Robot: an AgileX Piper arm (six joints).
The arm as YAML. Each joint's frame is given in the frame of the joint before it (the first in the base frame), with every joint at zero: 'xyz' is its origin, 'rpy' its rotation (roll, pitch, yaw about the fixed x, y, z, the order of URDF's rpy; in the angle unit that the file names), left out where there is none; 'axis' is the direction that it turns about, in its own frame. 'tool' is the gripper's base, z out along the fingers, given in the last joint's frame.
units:
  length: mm
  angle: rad
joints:
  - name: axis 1
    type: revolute
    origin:
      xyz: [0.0, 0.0, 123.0]
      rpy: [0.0, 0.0, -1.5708]
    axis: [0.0, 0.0, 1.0]
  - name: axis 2
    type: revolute
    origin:
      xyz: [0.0, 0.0, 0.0]
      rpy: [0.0, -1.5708, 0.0]
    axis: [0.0, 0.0, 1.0]
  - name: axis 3
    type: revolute
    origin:
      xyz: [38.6, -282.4, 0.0]
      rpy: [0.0, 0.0, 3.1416]
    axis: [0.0, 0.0, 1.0]
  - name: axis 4
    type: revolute
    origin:
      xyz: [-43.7, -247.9, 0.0]
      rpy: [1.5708, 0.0, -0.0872]
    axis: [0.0, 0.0, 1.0]
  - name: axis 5
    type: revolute
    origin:
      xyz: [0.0, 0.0, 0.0]
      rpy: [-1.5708, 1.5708, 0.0]
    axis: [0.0, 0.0, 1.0]
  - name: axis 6
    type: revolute
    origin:
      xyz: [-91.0, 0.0, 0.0]
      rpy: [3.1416, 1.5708, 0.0]
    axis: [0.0, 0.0, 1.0]
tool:
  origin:
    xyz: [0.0, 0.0, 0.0]
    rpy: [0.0, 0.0, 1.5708]
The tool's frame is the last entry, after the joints.
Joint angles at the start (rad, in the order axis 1, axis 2, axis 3, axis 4, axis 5, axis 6):
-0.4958, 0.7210, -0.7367, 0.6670, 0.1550, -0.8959
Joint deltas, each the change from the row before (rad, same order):
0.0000, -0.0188, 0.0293, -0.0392, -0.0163, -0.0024
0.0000, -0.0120, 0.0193, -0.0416, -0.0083, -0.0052
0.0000, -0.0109, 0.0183, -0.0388, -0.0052, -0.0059
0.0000, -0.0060, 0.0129, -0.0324, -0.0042, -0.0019
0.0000, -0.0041, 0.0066, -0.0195, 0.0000, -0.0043
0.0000, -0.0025, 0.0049, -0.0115, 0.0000, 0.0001
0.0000, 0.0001, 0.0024, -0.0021, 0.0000, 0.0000
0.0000, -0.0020, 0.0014, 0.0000, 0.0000, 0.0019
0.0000, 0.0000, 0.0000, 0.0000, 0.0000, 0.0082
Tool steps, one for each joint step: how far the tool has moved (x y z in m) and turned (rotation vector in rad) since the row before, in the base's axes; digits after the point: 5 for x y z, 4 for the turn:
-0.00362, 0.00048, -0.00622, -0.0369, 0.0169, -0.0136
-0.00229, 0.00028, -0.00444, -0.0406, 0.0221, -0.0083
-0.00200, 0.00036, -0.00447, -0.0378, 0.0234, -0.0058
-0.00107, 0.00001, -0.00337, -0.0284, 0.0190, -0.0045
-0.00075, 0.00019, -0.00176, -0.0198, 0.0133, -0.0012
-0.00043, 0.00010, -0.00137, -0.0089, 0.0075, -0.0008
0.00008, -0.00007, -0.00084, -0.0007, 0.0032, -0.0001
-0.00038, 0.00020, -0.00019, 0.0014, -0.0013, -0.0001
0.00000, 0.00000, 0.00000, 0.0074, -0.0035, -0.0004

